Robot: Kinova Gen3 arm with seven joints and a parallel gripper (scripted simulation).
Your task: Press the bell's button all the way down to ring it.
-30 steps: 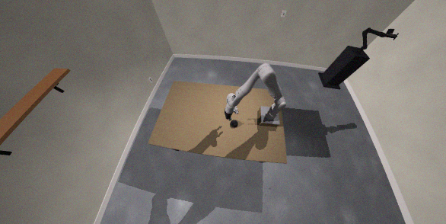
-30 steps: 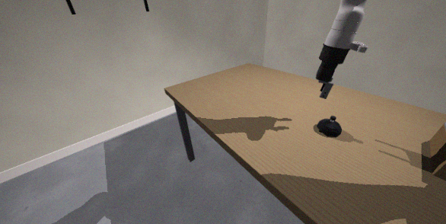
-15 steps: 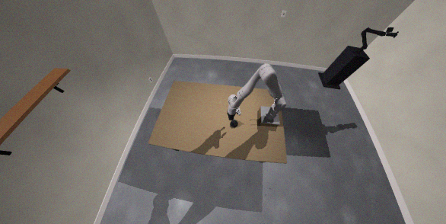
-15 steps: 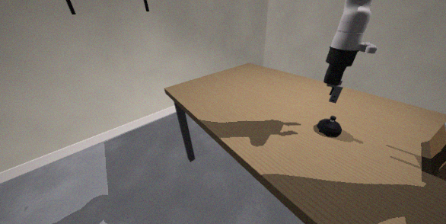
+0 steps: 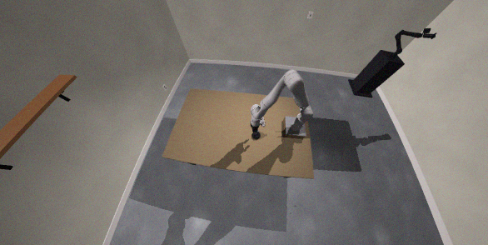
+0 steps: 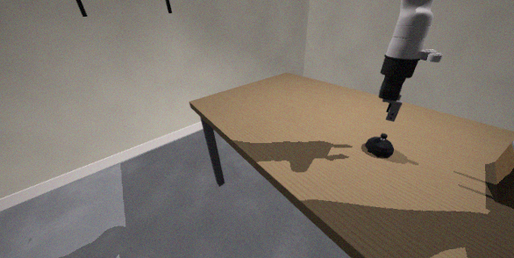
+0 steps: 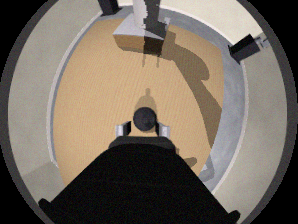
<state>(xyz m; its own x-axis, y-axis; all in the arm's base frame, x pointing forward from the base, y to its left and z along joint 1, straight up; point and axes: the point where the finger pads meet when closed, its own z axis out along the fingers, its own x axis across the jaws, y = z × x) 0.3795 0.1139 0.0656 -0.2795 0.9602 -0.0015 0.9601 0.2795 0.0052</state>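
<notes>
Now: the bell button 10 mm behind my hand and 100 mm below it. Also, from my hand: black dome bell: 10 mm behind, 110 mm below.
</notes>
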